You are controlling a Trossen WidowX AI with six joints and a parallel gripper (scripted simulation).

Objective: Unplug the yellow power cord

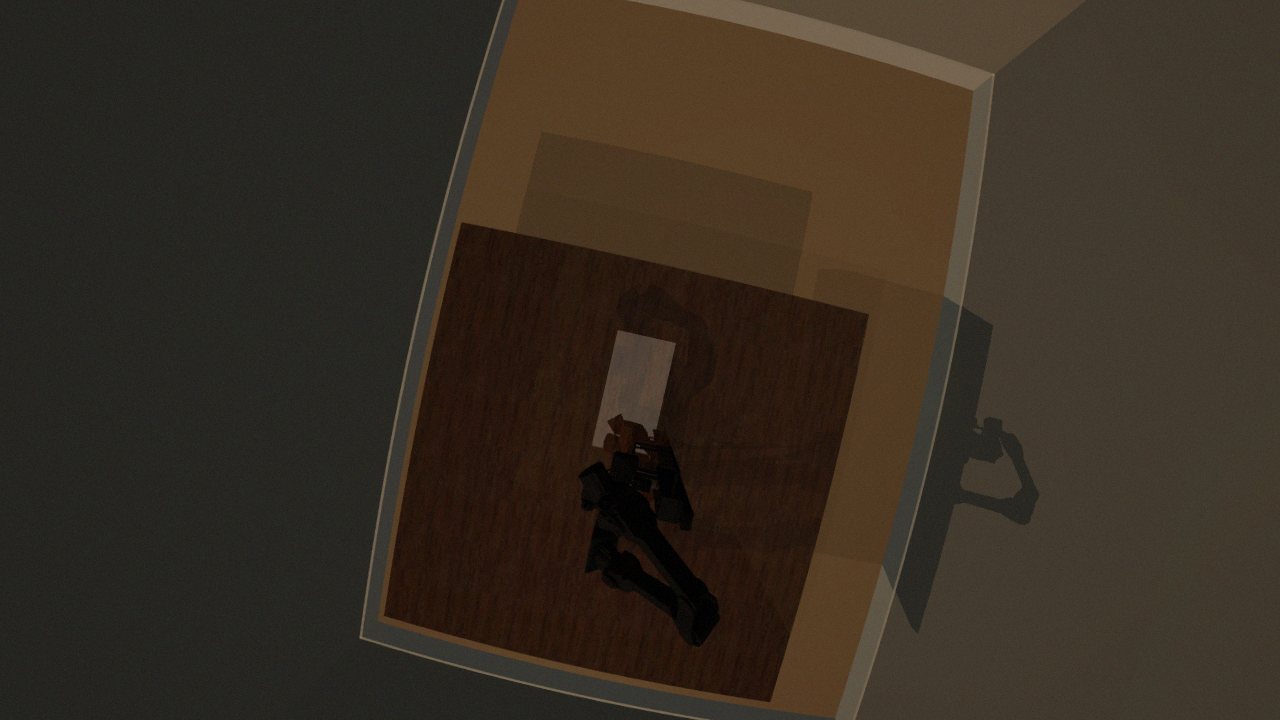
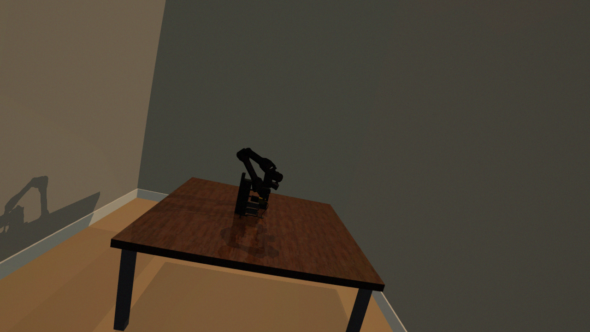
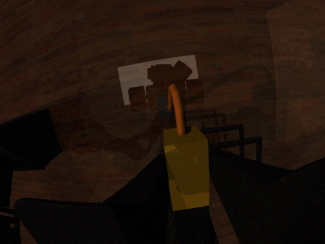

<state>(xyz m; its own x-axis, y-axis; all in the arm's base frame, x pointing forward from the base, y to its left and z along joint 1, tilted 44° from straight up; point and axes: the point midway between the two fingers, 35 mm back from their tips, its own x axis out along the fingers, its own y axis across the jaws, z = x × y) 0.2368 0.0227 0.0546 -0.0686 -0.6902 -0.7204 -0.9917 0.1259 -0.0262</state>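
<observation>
Right now my gripper tip is 3 cm to the left of the yellow plug.
</observation>
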